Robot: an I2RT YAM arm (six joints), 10 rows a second.
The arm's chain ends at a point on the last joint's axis. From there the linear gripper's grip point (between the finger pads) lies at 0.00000 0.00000 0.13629 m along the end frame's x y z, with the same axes.
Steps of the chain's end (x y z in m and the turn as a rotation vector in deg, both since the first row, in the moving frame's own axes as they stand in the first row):
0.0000 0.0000 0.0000 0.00 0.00 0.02
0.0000 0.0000 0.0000 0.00 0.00 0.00
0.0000 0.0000 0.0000 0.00 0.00 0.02
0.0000 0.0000 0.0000 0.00 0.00 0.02
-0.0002 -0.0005 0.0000 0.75 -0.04 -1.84
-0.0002 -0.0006 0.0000 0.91 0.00 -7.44
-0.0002 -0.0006 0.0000 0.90 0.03 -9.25
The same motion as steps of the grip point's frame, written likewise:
0.0000 0.0000 0.0000 0.00 0.00 0.02
0.0000 0.0000 0.0000 0.00 0.00 0.00
0.0000 0.0000 0.0000 0.00 0.00 0.02
0.0000 0.0000 0.0000 0.00 0.00 0.02
-0.0003 -0.0023 0.0000 0.75 -0.04 -1.84
-0.0003 -0.0028 0.0000 0.91 0.00 -7.44
-0.0003 -0.0027 0.0000 0.90 0.03 -9.25

